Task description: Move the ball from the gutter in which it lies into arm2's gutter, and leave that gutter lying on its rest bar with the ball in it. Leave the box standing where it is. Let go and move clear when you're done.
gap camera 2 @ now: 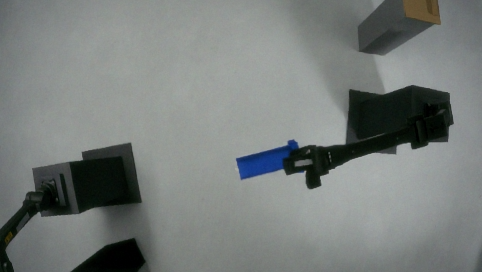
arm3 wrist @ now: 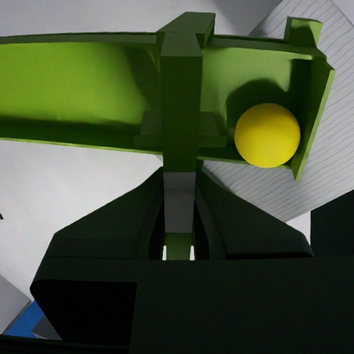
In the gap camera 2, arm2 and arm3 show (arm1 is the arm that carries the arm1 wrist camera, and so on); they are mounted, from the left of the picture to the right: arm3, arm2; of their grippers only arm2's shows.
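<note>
The yellow ball (arm3 wrist: 267,135) lies in the green gutter (arm3 wrist: 65,82), against its closed right end, in the arm3 wrist view. The arm3 gripper (arm3 wrist: 180,175) is shut on the green gutter's upright handle, below the cross piece over the trough. In the gap camera 2 view, a blue gutter (gap camera 2: 262,162) extends left from the arm2 gripper (gap camera 2: 295,164), which covers its right end. The arm2 gripper appears shut on it; its fingertips are hidden from above. No rest bar shows under the blue gutter. The arm1 gripper does not show; the box cannot be made out for certain.
A grey grained board (arm3 wrist: 327,125) lies beneath the ball end of the green gutter. A blue patch (arm3 wrist: 22,322) shows at the lower left. In gap camera 2, dark pedestals (gap camera 2: 97,185) (gap camera 2: 385,117) carry arm3 and arm2, and a brown-topped grey block (gap camera 2: 382,30) stands at the upper right.
</note>
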